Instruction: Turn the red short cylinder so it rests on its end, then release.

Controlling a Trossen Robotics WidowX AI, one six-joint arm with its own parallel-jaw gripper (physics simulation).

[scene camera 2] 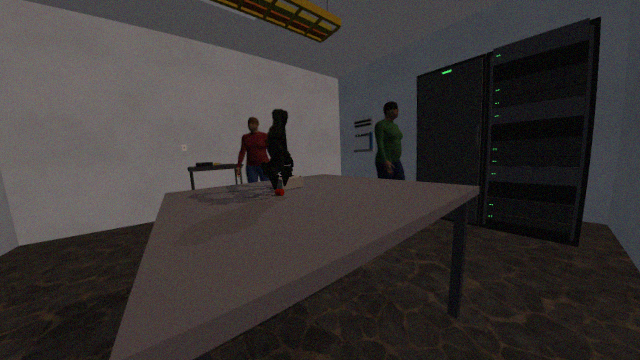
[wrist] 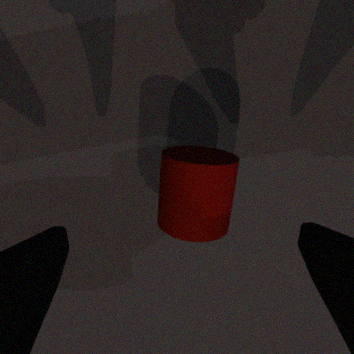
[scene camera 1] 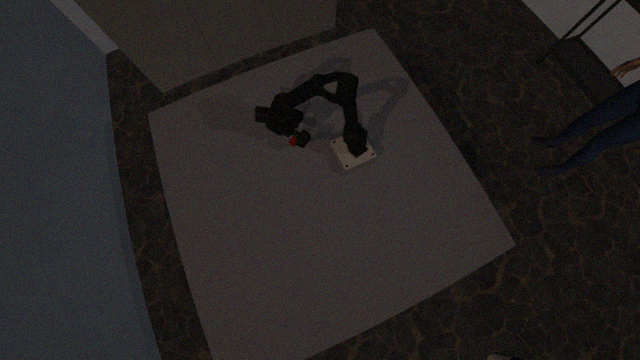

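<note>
The red short cylinder lies on its side on the table. In the wrist view its curved side faces the camera and one dark end shows at its upper edge. In scene camera 2 it looks like a small round red spot. My gripper is open and empty. In the wrist view its two black fingertips stand wide apart, left and right of the cylinder, with a gap on each side. In scene camera 1 the gripper partly covers the cylinder.
The arm's pale base plate stands on the table close to the cylinder. Shadows of the arm and gripper fall around the cylinder. Behind the table stand two people and dark server cabinets.
</note>
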